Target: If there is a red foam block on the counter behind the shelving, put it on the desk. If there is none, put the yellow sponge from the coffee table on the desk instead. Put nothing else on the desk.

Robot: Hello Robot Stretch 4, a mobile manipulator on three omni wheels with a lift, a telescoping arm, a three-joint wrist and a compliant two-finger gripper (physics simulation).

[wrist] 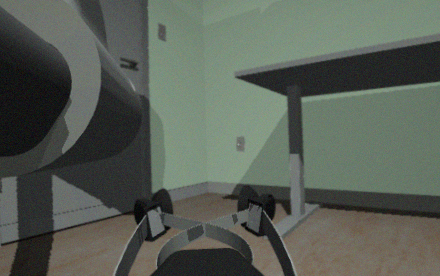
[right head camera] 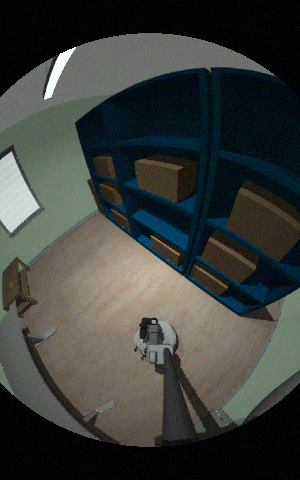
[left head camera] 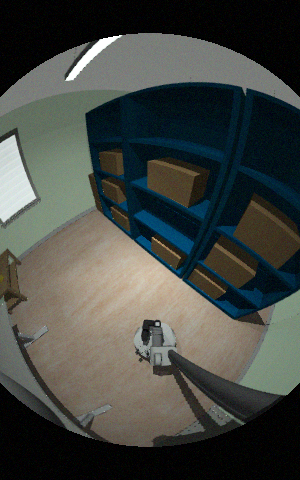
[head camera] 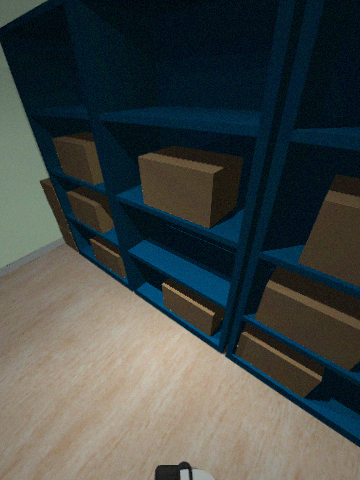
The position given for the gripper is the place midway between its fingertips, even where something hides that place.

In view: the gripper [wrist: 205,203] and a brown carton [head camera: 46,184].
